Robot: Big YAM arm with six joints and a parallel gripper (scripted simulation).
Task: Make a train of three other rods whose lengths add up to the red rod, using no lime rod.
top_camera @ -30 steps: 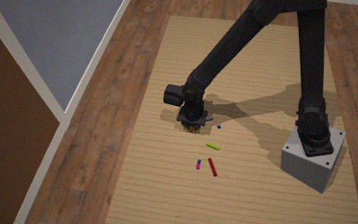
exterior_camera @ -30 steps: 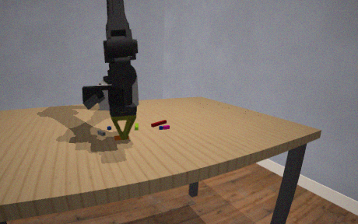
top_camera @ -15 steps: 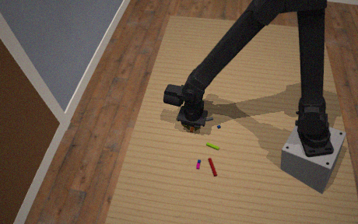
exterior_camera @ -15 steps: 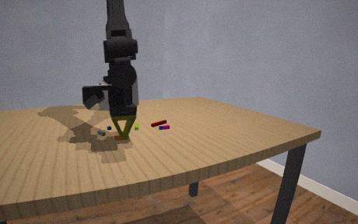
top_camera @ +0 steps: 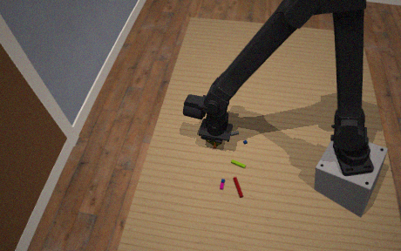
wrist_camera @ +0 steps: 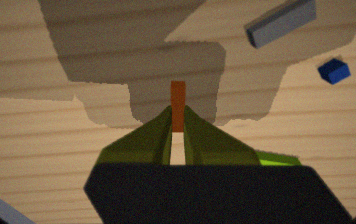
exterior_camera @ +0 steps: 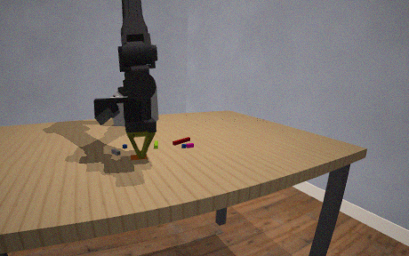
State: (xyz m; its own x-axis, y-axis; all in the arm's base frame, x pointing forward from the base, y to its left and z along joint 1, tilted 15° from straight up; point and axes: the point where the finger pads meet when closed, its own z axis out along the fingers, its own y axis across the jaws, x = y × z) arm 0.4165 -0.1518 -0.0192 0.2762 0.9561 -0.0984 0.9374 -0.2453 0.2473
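The orange rod lies 10 mm to the right of my hand and 10 mm below it. Also, from my hand: magenta rod (160 mm to the left, 10 mm below, 10 mm behind); lime rod (80 mm to the left, 70 mm behind, 10 mm below); grey rod (70 mm behind, 40 mm to the right, 10 mm below).
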